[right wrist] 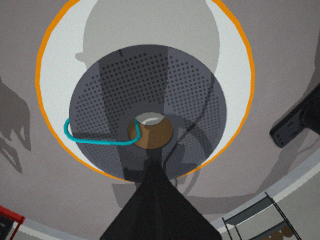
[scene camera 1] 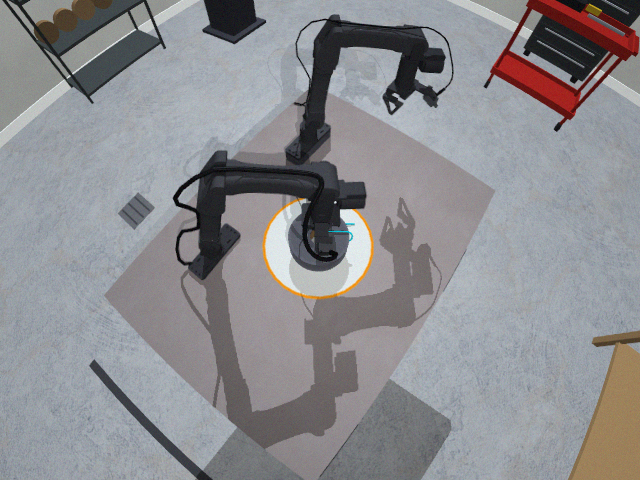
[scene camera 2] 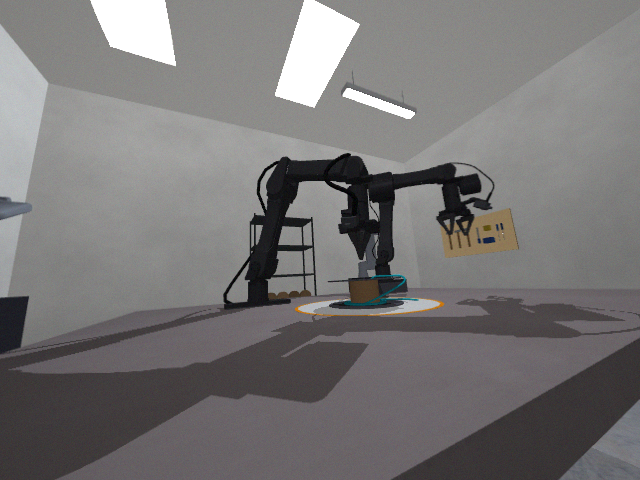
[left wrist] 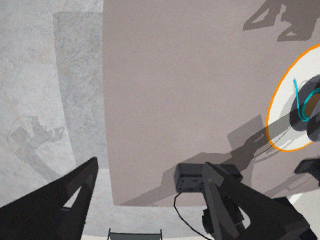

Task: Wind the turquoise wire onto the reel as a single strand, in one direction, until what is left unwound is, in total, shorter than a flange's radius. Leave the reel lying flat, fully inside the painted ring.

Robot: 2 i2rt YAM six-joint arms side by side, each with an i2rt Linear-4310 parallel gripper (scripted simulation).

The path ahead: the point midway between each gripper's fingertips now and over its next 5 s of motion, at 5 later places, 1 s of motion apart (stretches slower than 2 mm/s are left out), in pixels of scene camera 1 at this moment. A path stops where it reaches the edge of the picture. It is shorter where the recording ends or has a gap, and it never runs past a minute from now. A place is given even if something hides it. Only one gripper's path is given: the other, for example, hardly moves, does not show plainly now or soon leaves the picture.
My left gripper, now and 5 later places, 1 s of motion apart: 397,106; 389,119; 347,192; 328,229; 327,229; 326,230
